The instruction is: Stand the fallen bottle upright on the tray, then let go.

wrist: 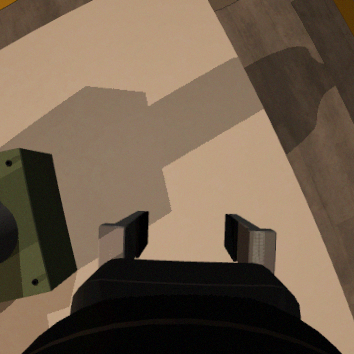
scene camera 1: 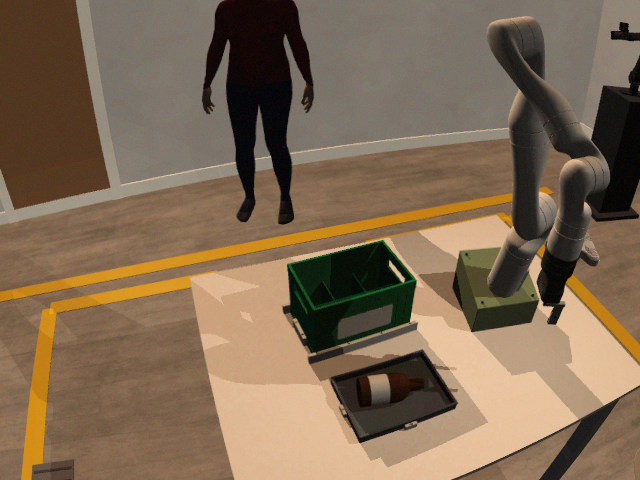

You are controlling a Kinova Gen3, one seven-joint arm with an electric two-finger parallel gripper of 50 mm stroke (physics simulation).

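Pixels of known places: gripper, fingertip midpoint: (wrist: pixel 185 228) (scene camera 1: pixel 549 314); arm's base at its link origin: (scene camera 1: pixel 502 283).
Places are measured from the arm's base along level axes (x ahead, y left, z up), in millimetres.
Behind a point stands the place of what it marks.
A brown bottle (scene camera 1: pixel 398 388) {z -37, x 363, y 267 mm} with a white label lies on its side in the dark shallow tray (scene camera 1: pixel 382 430) {z -83, x 412, y 349 mm}. Its neck points to the right in the scene view, toward the tray's right end. My gripper (scene camera 1: pixel 554 314) {z 143, x 26, y 271 mm} (wrist: pixel 185 228) {z 143, x 26, y 271 mm} is open and empty. It hangs above the table beside the arm's base block, well to the right of the tray and higher than it. The bottle and tray do not show in the wrist view.
A green crate (scene camera 1: pixel 374 308) {z 16, x 381, y 49 mm} with dividers stands behind the tray, with pale rails (scene camera 1: pixel 364 342) {z -86, x 404, y 68 mm} along its foot. The olive base block (scene camera 1: pixel 502 314) {z -53, x 13, y 67 mm} (wrist: pixel 42 220) {z -38, x 2, y 67 mm} carries the arm. A person (scene camera 1: pixel 260 51) stands beyond the table (scene camera 1: pixel 258 428) {z -107, x 688, y 293 mm} (wrist: pixel 200 185) {z -107, x 8, y 297 mm}.
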